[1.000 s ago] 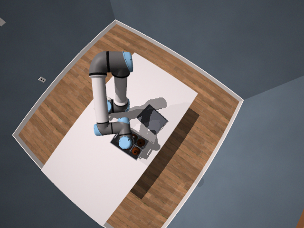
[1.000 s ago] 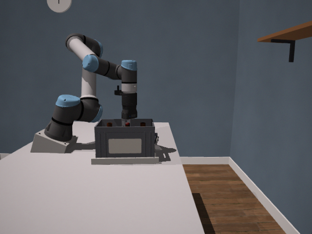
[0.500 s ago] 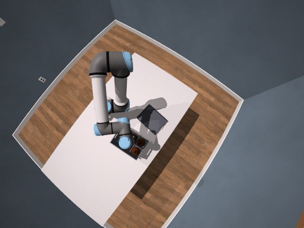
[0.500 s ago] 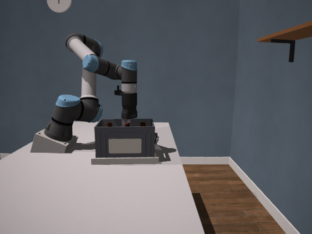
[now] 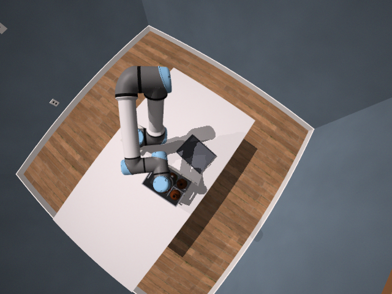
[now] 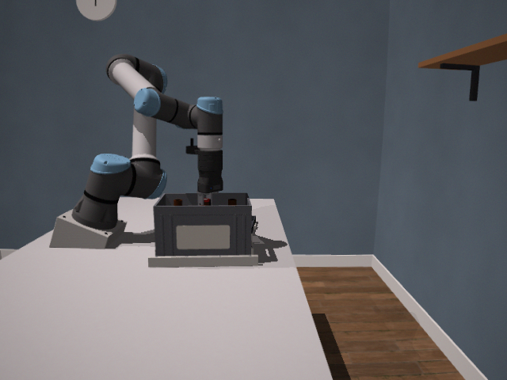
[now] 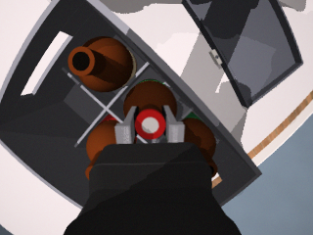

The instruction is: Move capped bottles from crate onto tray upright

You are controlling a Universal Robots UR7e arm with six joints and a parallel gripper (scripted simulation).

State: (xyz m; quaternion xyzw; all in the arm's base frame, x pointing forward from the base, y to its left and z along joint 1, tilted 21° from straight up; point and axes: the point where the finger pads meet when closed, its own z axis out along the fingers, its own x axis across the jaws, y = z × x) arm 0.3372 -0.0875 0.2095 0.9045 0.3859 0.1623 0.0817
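Now: hand 6 cm above the capped bottle. From my hand the other things lie so: dark grey crate: 6 cm below, 4 cm to the right; then flat tray: 25 cm to the left, 13 cm below, 5 cm ahead.
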